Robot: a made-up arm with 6 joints.
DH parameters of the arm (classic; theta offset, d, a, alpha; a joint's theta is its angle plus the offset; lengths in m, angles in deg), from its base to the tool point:
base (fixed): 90 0.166 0.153 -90
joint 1: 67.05 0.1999 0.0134 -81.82
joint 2: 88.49 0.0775 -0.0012 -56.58
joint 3: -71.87 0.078 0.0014 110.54
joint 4: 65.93 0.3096 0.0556 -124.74
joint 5: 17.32 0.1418 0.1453 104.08
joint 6: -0.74 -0.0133 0.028 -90
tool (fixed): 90 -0.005 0 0
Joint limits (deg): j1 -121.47..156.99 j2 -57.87..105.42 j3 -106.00..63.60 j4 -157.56..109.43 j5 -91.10..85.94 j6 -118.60..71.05
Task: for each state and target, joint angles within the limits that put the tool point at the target. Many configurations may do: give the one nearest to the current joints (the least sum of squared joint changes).
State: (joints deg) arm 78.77 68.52 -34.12 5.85 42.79 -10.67
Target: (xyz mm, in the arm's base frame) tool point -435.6 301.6 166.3
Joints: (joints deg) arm 101.23 43.09 -63.05 38.79 13.37 -7.45
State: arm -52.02 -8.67 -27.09 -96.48 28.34 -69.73
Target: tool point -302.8 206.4 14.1
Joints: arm -49.51 4.43 -14.55 -111.26 43.66 -63.83
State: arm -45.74 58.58 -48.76 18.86 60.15 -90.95
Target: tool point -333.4 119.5 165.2
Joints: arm -51.27 35.38 -63.08 23.31 73.58 -85.32
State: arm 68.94 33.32 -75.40 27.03 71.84 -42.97
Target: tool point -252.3 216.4 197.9
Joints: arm 88.45 21.20 -92.46 28.07 83.37 -50.97
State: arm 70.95 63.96 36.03 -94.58 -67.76 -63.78
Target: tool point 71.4 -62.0 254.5
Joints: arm 56.15 58.65 60.42 -137.28 -41.63 -60.66
